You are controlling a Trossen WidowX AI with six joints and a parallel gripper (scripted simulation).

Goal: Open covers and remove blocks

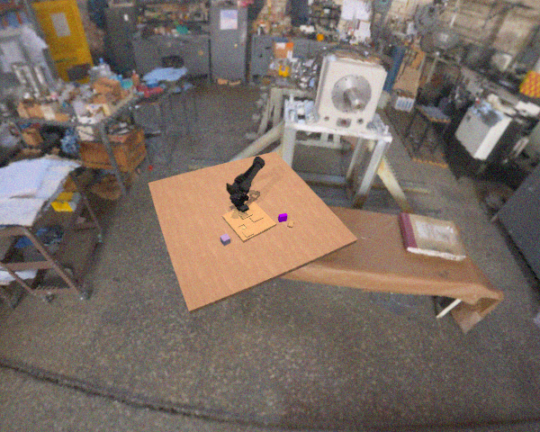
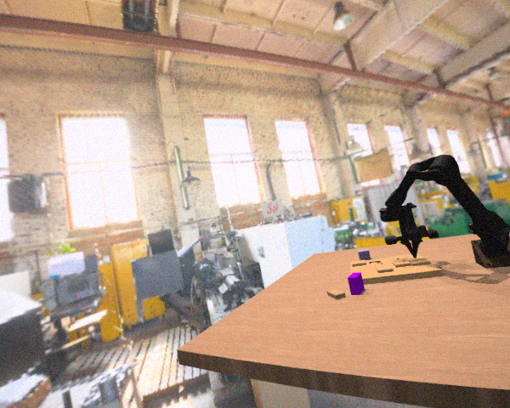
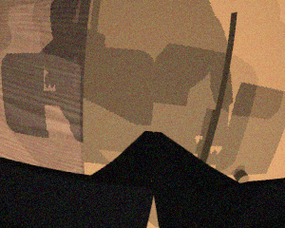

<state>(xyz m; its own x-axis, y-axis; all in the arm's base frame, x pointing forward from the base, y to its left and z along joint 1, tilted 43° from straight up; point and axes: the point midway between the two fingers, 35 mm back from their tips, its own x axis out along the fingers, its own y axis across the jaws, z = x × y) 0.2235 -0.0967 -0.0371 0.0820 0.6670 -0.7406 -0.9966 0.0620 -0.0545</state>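
The tan puzzle board is 11 cm ahead of my gripper tip and 1 cm below it. Also, from my gripper tip: lilac block (18 cm ahead, 23 cm to the right, 1 cm below); then magenta block (24 cm ahead, 24 cm to the left).
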